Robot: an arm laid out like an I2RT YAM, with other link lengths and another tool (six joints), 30 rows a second.
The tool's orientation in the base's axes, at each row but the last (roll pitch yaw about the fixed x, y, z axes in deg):
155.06 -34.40 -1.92
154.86 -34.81 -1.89
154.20 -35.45 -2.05
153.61 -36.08 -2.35
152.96 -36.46 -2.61
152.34 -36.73 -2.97
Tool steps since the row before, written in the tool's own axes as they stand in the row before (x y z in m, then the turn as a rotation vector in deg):
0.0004 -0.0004 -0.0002 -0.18 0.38 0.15
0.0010 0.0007 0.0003 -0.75 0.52 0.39
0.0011 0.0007 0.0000 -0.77 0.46 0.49
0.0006 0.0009 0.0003 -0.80 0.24 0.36
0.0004 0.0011 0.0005 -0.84 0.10 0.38
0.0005 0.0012 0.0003 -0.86 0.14 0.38
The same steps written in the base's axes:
0.0003 0.0004 0.0002 -0.18 -0.40 -0.08
0.0008 -0.0008 0.0006 -0.56 -0.62 -0.54
0.0007 -0.0007 0.0009 -0.51 -0.61 -0.64
0.0004 -0.0010 0.0005 -0.53 -0.35 -0.65
0.0002 -0.0012 0.0003 -0.51 -0.24 -0.73
0.0002 -0.0012 0.0005 -0.54 -0.27 -0.73

